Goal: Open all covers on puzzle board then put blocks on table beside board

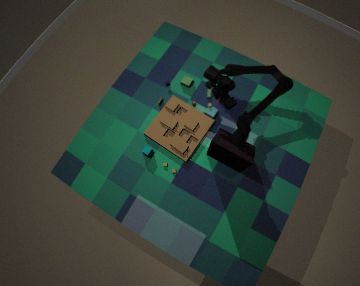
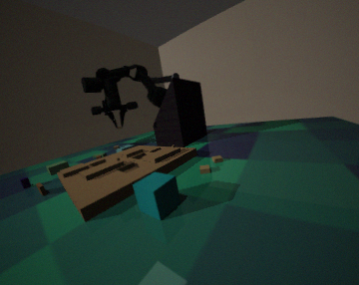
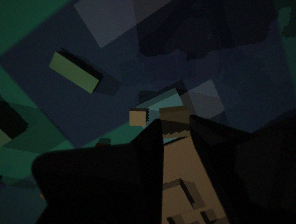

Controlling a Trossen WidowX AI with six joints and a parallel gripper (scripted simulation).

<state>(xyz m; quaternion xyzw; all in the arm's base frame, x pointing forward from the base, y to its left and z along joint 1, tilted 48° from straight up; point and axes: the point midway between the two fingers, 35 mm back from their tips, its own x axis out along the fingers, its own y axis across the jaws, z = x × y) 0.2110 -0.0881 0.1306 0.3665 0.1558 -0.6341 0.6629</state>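
Right now my gripper tip is 1 cm short of the light teal block, 4 cm to the right of it and 10 cm above it. Also, from my gripper tip: green block: 25 cm ahead, 4 cm to the right, 10 cm below; brown block: 30 cm ahead, 16 cm to the left, 10 cm below; orange block: 13 cm ahead, 5 cm to the left, 10 cm below.
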